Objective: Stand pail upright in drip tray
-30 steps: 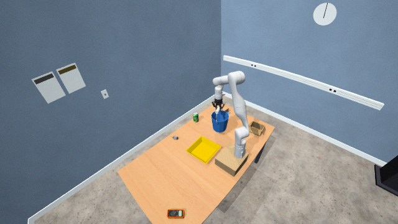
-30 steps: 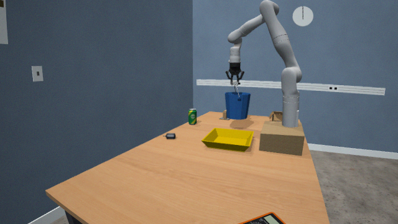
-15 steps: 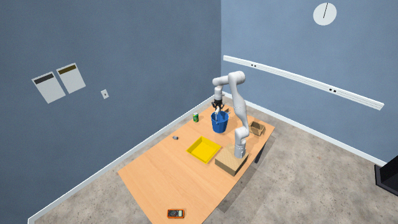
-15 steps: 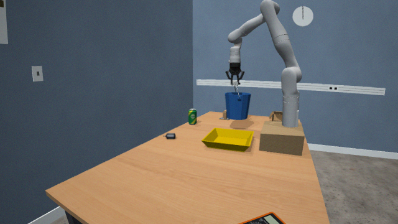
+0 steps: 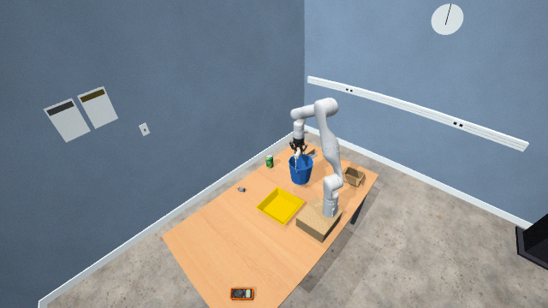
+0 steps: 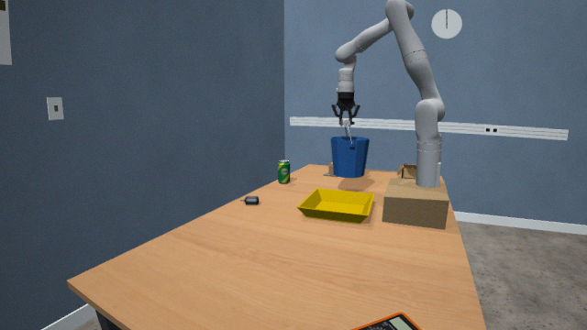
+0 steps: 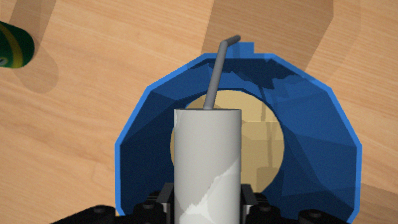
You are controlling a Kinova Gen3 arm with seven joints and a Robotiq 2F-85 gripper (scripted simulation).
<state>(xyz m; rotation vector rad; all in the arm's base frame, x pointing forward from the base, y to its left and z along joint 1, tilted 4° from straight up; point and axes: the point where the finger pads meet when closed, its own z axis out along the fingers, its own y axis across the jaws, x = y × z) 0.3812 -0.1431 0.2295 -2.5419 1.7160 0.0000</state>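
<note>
My gripper is now 10 cm above the blue pail and 1 cm past it. Also, from my hand: green soda can: 34 cm ahead, 27 cm below, 1 cm to the right; then yellow drip tray: 32 cm below, 27 cm to the left, 7 cm behind; then wire handle: 3 cm below, 1 cm behind.
</note>
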